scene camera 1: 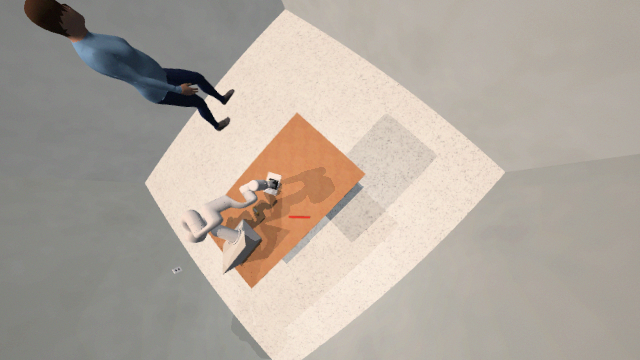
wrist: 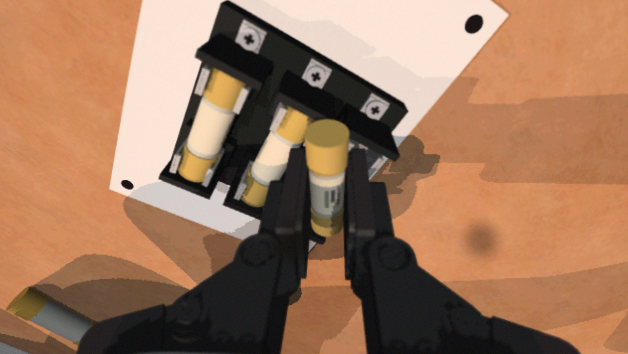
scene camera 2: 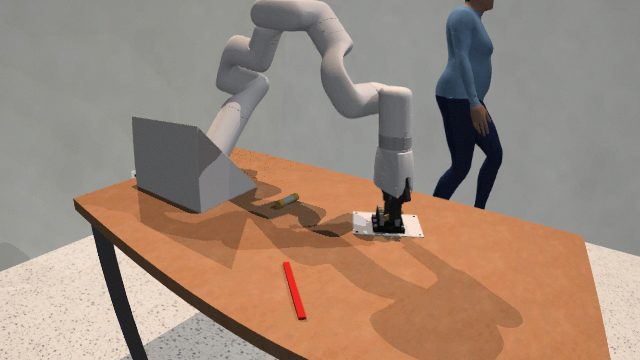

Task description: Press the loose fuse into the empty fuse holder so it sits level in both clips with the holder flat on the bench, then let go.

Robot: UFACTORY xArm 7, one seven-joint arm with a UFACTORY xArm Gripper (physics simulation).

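Seen in the pictures: gripper, fingertip midpoint: (scene camera 1: 273, 183) (wrist: 327, 176) (scene camera 2: 392, 218); arm's base, link origin: (scene camera 1: 236, 236) (scene camera 2: 210, 158).
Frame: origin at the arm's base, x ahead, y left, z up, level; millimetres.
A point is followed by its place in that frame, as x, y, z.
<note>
My gripper (scene camera 2: 394, 220) @(532, 21, -58) (wrist: 327, 176) @(532, 21, -58) is shut on a fuse (wrist: 327, 195) @(533, 23, -43) with yellow caps and a grey labelled body. In the wrist view its near cap stands up toward the camera, and it is not parallel to the fuses in the holder. The black fuse holder (scene camera 2: 381, 230) @(517, -7, -82) (wrist: 282, 57) @(544, 64, -78) on a white plate (scene camera 2: 414, 227) @(585, 60, -88) (wrist: 155, 40) @(505, 101, -88) sits turned askew to the fingers. Its left and middle bays hold fuses (wrist: 210, 127) @(512, 65, -58) (wrist: 272, 157) @(520, 41, -58). The right bay's clips (wrist: 379, 164) @(552, 14, -55) show partly beside the right finger. Contact with them is hidden; whether the plate lies fully flat I cannot tell.
Another fuse (scene camera 2: 287, 200) @(253, 17, -74) (wrist: 60, 320) @(256, 29, -76) lies on the bench (scene camera 1: 297, 145) @(893, 63, -90) (scene camera 2: 475, 240) @(752, 63, -90) between the holder and the arm's grey base block (scene camera 1: 245, 245) @(91, -149, 128) (scene camera 2: 167, 165) @(-38, -147, 13). A red strip (scene camera 1: 299, 217) @(448, -307, -83) (scene camera 2: 294, 290) @(456, -311, -84) lies nearer the bench edge. A person (scene camera 1: 120, 60) (scene camera 2: 465, 60) stands beyond the bench.
</note>
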